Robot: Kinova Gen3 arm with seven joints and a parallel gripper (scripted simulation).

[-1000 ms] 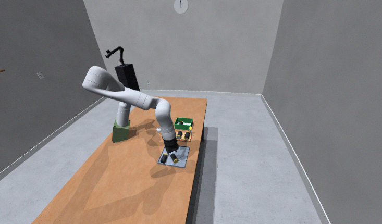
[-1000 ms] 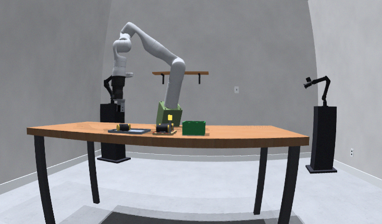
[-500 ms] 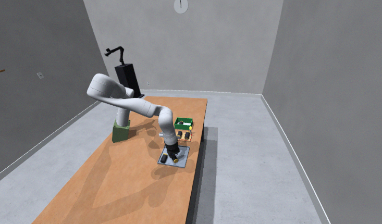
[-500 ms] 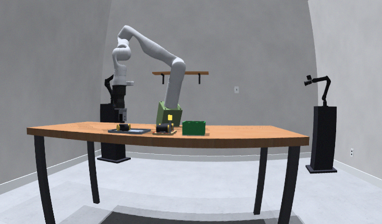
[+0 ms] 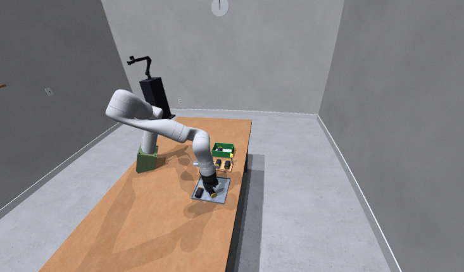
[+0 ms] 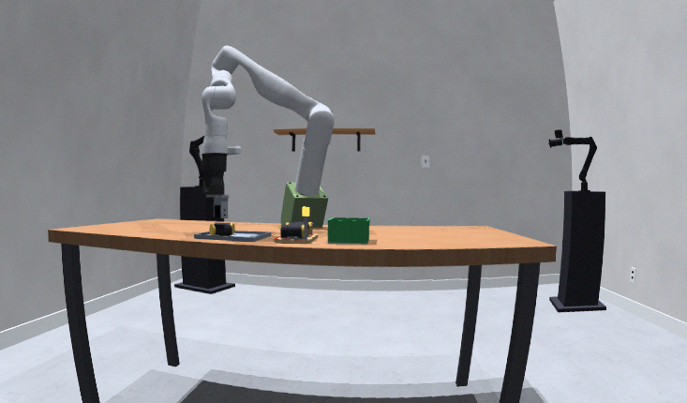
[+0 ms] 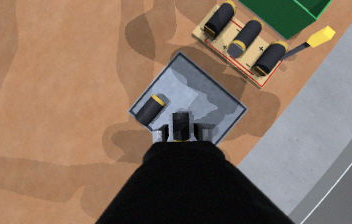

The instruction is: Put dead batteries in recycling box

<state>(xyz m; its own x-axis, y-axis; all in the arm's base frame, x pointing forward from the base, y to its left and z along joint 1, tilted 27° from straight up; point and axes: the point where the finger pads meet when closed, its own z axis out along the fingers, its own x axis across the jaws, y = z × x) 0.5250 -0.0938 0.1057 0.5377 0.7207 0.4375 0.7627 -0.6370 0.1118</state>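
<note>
The grey tray is 20 mm behind my hand, 30 mm to the left of it and 70 mm below it. From my hand the other things lie so: green recycling box: 90 mm behind, 350 mm to the left, 60 mm below.
</note>
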